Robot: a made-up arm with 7 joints. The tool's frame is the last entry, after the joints.
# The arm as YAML. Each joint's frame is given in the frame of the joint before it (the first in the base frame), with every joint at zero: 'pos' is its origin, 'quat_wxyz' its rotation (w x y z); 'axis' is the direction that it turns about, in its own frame. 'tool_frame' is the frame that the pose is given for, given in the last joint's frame.
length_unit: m
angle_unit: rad
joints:
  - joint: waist
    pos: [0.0, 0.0, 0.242]
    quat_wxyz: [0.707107, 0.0, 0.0, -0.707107]
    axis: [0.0, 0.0, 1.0]
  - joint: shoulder
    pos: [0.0, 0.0, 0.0]
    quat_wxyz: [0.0, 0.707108, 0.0, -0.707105]
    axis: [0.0, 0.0, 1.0]
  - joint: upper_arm
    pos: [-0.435, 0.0, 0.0]
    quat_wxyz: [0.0, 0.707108, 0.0, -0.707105]
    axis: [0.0, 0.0, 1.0]
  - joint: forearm
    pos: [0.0, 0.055, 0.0]
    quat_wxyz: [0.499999, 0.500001, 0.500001, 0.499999]
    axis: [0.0, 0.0, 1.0]
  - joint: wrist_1
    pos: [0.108, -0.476, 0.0]
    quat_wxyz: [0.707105, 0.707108, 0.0, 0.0]
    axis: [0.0, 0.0, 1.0]
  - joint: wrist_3
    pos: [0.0, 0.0, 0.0]
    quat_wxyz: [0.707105, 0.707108, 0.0, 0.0]
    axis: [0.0, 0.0, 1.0]
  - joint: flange
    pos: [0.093, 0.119, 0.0]
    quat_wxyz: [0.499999, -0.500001, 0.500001, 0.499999]
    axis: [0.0, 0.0, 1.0]
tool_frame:
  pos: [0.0, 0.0, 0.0]
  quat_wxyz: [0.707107, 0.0, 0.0, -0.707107]
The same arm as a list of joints. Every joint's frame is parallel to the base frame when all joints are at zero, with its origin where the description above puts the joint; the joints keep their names.
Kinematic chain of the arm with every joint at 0, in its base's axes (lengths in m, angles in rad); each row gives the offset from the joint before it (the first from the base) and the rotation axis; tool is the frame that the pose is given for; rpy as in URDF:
waist: xyz 0 0 0.242 axis +z
shoulder: xyz 0 0 0 axis +y
upper_arm: xyz 0 0 0.435 axis +z
forearm: xyz 0.055 0 0 axis -y
wrist_1: xyz 0.108 0 -0.476 axis -z
wrist_3: xyz 0 0 0 axis +y
flange: xyz 0.093 0 -0.119 axis -z
tool: xyz 0 0 0 rpy -3.1416 0 0

